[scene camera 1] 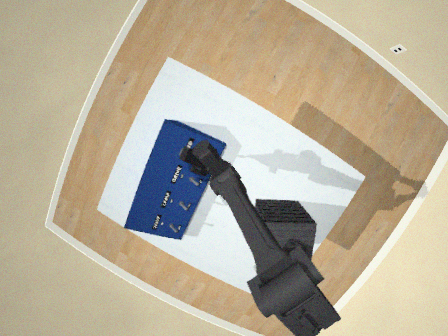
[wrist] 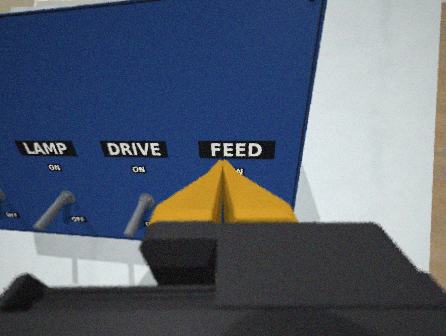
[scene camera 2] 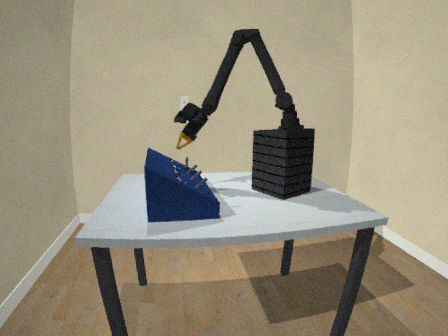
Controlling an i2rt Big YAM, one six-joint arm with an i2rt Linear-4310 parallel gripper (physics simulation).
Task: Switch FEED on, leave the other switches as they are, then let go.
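Places are measured from the arm's base along level axes (x ahead, y left, z up), in metres.
Where they show: gripper, fingertip midpoint: (wrist: 222,167) (scene camera 2: 177,149); arm's base at its link origin: (scene camera 2: 290,129).
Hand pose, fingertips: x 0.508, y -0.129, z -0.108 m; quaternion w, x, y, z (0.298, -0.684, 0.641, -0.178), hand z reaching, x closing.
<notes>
Things, the pixels of their top centre, and the offset from my fingertips. Level surfaces: height alone.
- FEED label at its top centre: (wrist: 235,149) dx +0.024, dy -0.004, dz -0.053 m
- FEED lever at its top centre: (scene camera 2: 186,157) dx -0.045, dy -0.010, dz -0.042 m
- DRIVE lever at its top centre: (wrist: 127,220) (scene camera 1: 194,183) dx -0.068, dy +0.109, dz -0.055 m
- LAMP lever at its top centre: (wrist: 35,214) (scene camera 1: 183,208) dx -0.077, dy +0.229, dz -0.055 m
- VALVE lever at its top centre: (scene camera 1: 173,230) dx -0.087, dy +0.348, dz -0.055 m
- white table at its surface level: dz -0.186 m
A blue sloped switch box (scene camera 1: 147,182) (scene camera 2: 172,197) (wrist: 150,75) stands on the table. My gripper (scene camera 2: 178,147) (wrist: 222,167) is shut and empty, above the box's face and apart from it. In the wrist view its tips overlap the area just under the FEED label (wrist: 236,150) and hide the FEED lever. In scene camera 2 the FEED lever (scene camera 2: 187,161) stands nearly upright, unlike the others, tipped toward the ON side. The DRIVE lever (scene camera 1: 195,180) (wrist: 137,216), LAMP lever (scene camera 1: 184,205) (wrist: 54,210) and VALVE lever (scene camera 1: 174,228) lean to the OFF side.
The black ribbed pedestal (scene camera 1: 292,232) (scene camera 2: 282,165) that bears the arm stands on the white table (scene camera 1: 225,255) (scene camera 2: 280,217), across from the box's levers. The DRIVE lever is the nearest neighbour of the FEED lever. The arm hides part of the box in scene camera 1.
</notes>
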